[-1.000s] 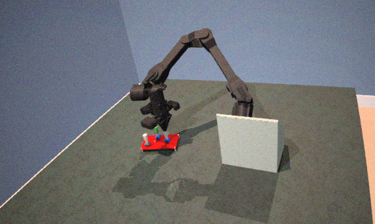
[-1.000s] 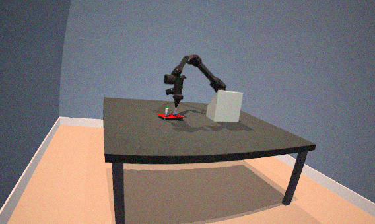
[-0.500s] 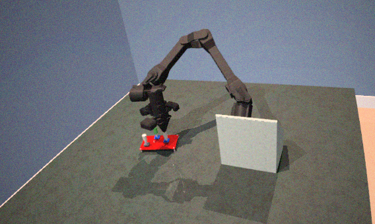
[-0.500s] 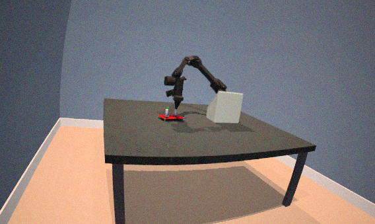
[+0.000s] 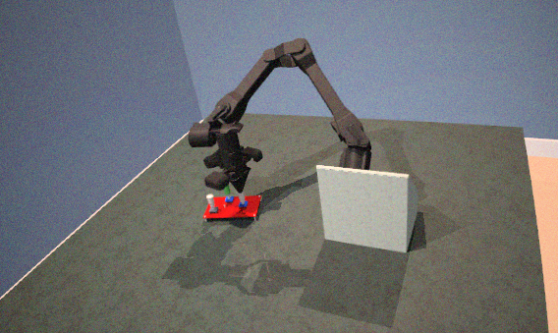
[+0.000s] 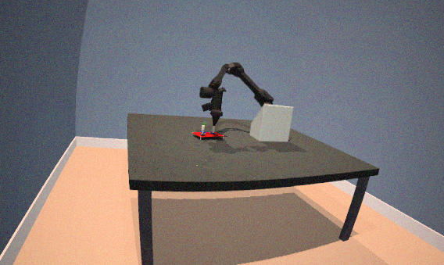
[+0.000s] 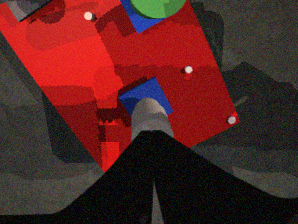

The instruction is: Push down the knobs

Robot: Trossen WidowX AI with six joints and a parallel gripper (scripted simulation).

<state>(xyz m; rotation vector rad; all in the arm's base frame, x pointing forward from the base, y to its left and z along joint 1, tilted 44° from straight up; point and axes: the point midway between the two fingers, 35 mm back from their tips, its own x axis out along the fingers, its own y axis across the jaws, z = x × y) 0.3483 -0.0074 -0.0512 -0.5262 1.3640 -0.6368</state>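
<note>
The grey knob is 70 mm ahead of my gripper tip, 50 mm to the left of it and 10 mm below it.
</note>
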